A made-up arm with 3 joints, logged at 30 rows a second.
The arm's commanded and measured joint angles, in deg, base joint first. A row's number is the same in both.
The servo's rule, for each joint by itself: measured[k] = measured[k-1] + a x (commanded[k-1-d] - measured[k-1]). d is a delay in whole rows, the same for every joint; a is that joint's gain. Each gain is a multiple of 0.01, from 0.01 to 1. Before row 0 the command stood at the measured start. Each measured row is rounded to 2 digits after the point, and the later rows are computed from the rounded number. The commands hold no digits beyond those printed.
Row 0, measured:
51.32 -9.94 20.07
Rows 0 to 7, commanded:
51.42 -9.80 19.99
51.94 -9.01 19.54
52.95 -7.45 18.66
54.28 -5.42 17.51
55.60 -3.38 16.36
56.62 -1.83 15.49
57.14 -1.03 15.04
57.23 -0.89 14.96
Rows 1 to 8, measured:
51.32 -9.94 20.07
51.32 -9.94 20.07
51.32 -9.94 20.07
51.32 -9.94 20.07
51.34 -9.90 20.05
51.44 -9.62 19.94
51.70 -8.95 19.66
52.14 -7.86 19.19
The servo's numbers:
d 4
a 0.17 0.31 0.22

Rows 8 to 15, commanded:
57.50 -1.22 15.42
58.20 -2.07 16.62
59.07 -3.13 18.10
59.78 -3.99 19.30
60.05 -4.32 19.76
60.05 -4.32 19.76
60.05 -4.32 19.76
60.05 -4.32 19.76
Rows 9 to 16, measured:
52.73 -6.47 18.57
53.39 -5.03 17.89
54.03 -3.79 17.26
54.57 -2.89 16.75
55.07 -2.37 16.46
55.60 -2.28 16.50
56.19 -2.54 16.85
56.80 -2.99 17.39

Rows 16 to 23, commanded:
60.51 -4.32 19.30
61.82 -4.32 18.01
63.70 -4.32 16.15
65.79 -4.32 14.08
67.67 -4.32 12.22
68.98 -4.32 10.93
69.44 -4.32 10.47
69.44 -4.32 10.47
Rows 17 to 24, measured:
57.35 -3.40 17.91
57.81 -3.69 18.32
58.19 -3.89 18.64
58.51 -4.02 18.89
58.85 -4.11 18.98
59.35 -4.18 18.77
60.09 -4.22 18.19
61.06 -4.25 17.29

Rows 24 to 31, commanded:
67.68 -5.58 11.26
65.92 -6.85 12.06
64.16 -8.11 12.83
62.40 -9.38 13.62
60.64 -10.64 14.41
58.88 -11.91 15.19
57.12 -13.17 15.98
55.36 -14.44 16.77
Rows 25 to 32, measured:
62.18 -4.27 16.17
63.34 -4.29 15.02
64.38 -4.30 14.02
65.24 -4.31 13.24
65.65 -4.70 12.80
65.70 -5.37 12.64
65.44 -6.22 12.68
64.92 -7.20 12.89

